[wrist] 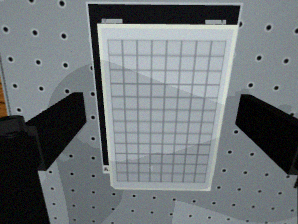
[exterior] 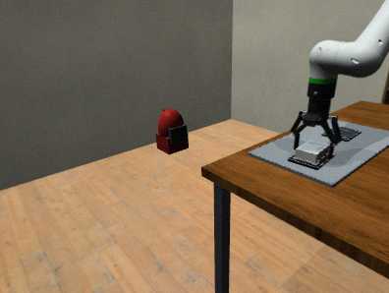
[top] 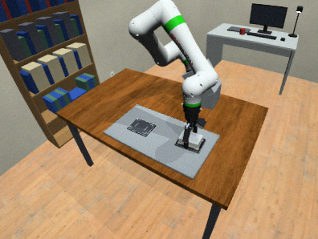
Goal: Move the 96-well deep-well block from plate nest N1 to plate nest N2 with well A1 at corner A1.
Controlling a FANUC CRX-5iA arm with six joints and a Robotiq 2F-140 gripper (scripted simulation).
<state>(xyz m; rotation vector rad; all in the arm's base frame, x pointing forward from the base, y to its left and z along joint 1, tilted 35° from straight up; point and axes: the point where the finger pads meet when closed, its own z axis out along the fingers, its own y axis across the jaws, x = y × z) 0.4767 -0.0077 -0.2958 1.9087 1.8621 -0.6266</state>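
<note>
Now: the white 96-well deep-well block 10 mm below my hand. Also, from my hand: A1 corner mark: 50 mm behind, 430 mm to the right, 30 mm below; plate nest N2: 10 mm ahead, 360 mm to the right, 30 mm below.
</note>
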